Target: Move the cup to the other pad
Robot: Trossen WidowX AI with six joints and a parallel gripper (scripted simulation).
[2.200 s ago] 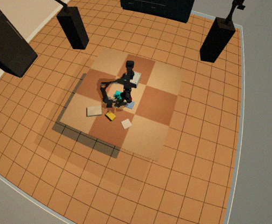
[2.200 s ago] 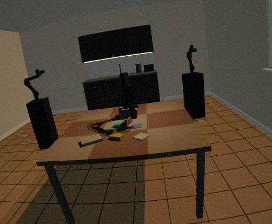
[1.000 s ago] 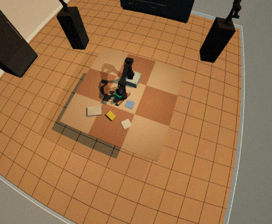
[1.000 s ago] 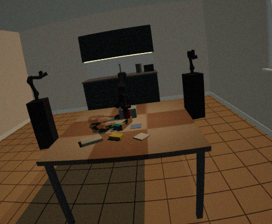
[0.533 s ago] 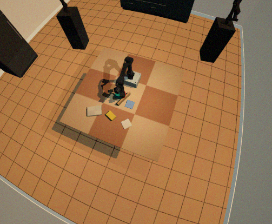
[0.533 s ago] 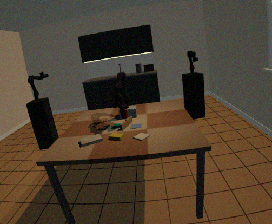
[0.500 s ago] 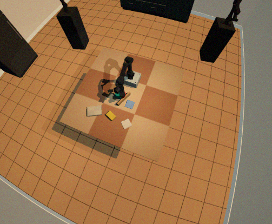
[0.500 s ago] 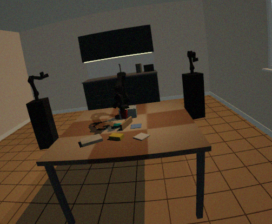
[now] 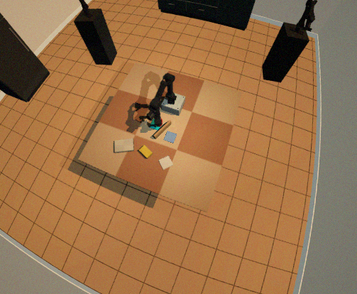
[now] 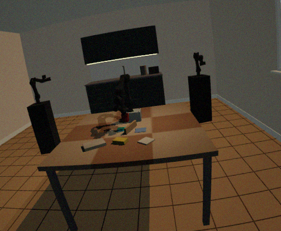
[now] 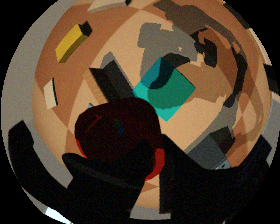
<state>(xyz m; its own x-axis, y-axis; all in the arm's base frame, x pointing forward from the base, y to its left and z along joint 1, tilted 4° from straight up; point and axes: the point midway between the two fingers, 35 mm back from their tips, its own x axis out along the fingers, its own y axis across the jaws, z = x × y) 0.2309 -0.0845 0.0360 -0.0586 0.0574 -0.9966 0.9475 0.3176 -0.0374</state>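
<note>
My gripper tip is 13 cm above the teal pad and 4 cm to the left of it. The rest, counted from my gripper tip: pale blue pad: 13 cm to the left, 13 cm below, 11 cm ahead; then red cup: 3 cm ahead, 1 cm to the left; then wooden bar: 10 cm below, 5 cm ahead, 4 cm to the left.
</note>
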